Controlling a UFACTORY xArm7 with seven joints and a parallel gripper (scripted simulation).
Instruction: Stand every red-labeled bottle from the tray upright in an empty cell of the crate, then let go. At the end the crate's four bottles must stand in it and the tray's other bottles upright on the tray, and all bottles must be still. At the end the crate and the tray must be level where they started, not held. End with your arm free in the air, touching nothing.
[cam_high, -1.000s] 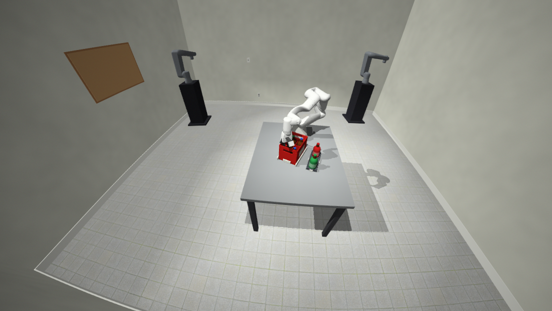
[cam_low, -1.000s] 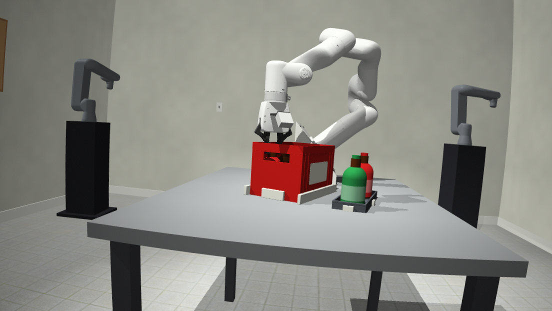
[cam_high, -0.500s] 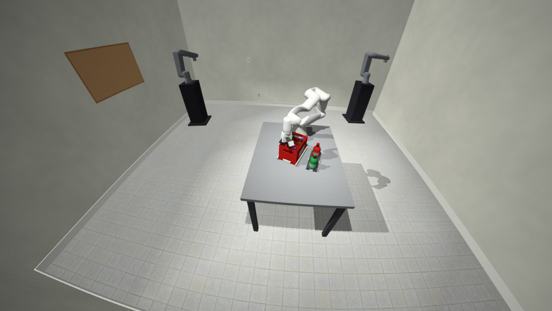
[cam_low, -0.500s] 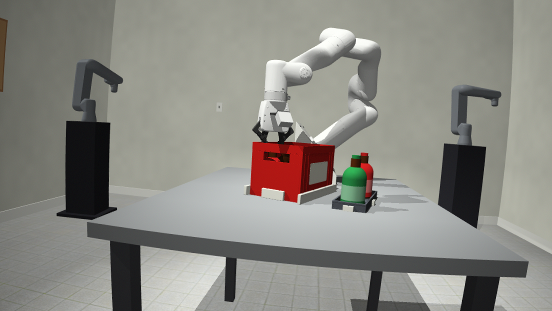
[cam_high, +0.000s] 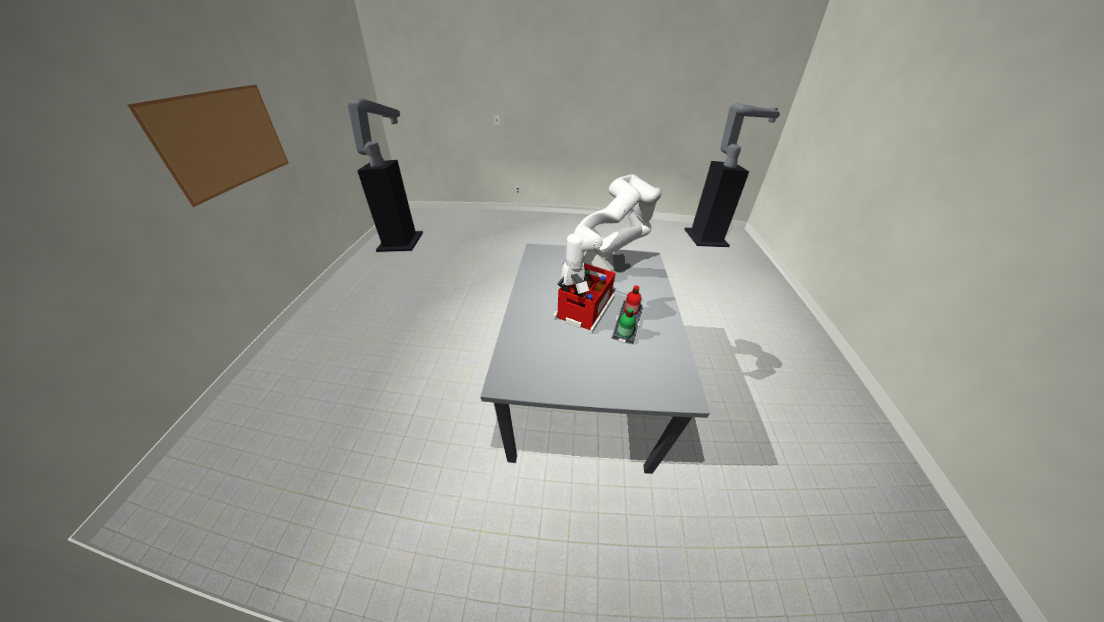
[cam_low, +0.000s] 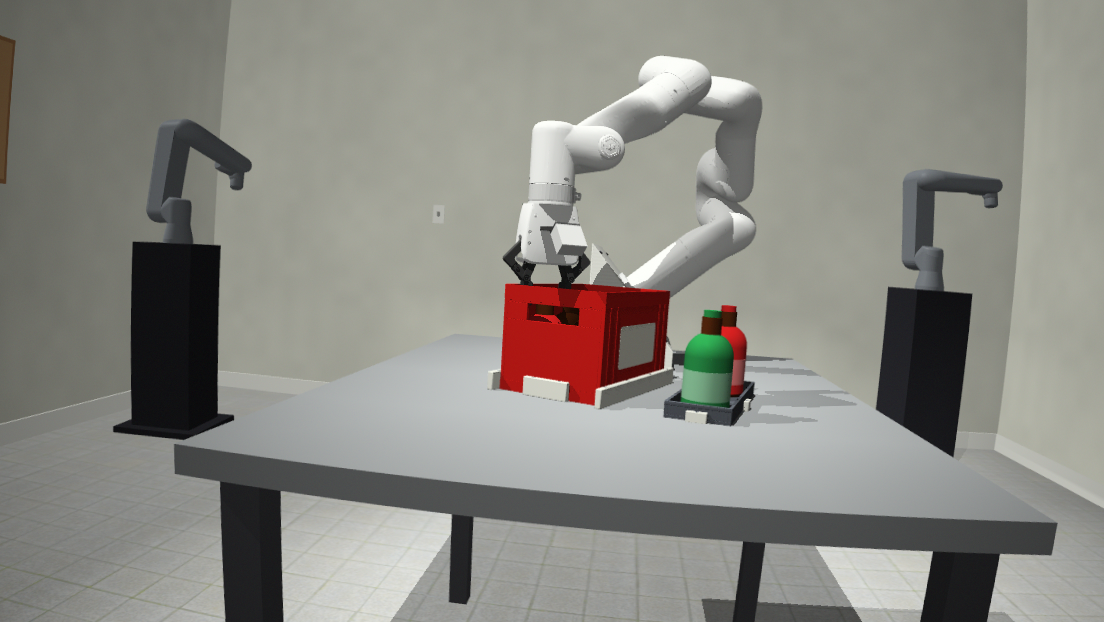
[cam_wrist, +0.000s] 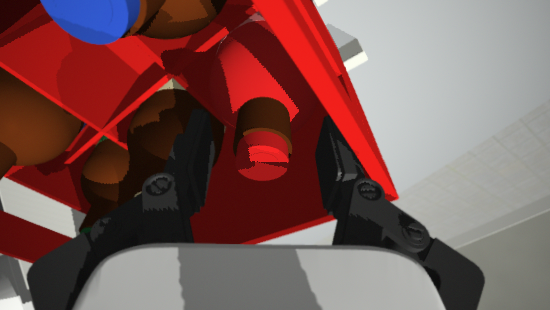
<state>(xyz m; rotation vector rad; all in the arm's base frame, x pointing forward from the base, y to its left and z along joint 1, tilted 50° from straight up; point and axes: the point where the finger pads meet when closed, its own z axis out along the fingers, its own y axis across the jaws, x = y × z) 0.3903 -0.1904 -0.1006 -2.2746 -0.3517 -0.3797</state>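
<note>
Right now my hand is 3 cm past the red-labeled bottle, 32 cm to the right of it and 8 cm above it. The rest, counted from my hand: brown bottle 8 cm behind, 5 cm to the left, 7 cm below; red crate 6 cm behind, 8 cm to the left, 8 cm below; green bottle 14 cm ahead, 25 cm to the left, 8 cm below.
</note>
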